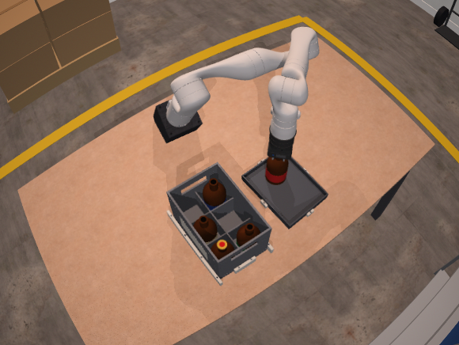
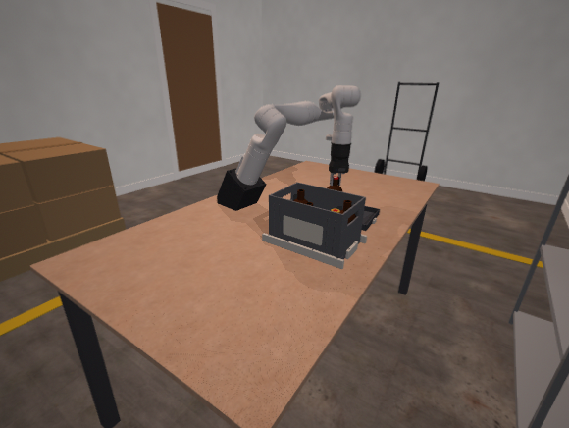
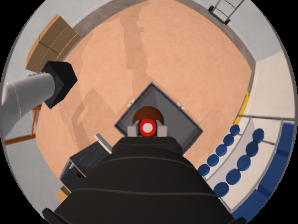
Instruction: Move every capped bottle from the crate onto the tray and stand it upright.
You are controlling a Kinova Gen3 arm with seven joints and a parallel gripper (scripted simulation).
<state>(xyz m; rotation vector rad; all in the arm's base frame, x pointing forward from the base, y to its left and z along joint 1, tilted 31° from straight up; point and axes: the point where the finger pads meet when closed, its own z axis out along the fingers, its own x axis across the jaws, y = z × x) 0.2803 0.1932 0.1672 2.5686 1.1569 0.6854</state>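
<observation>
Now: the bottle 6 cm below my hand. Round my hand: dark tray: 13 cm below, 5 cm ahead, 1 cm to the left; then dark grey crate: 27 cm to the right, 8 cm ahead, 6 cm below.
</observation>
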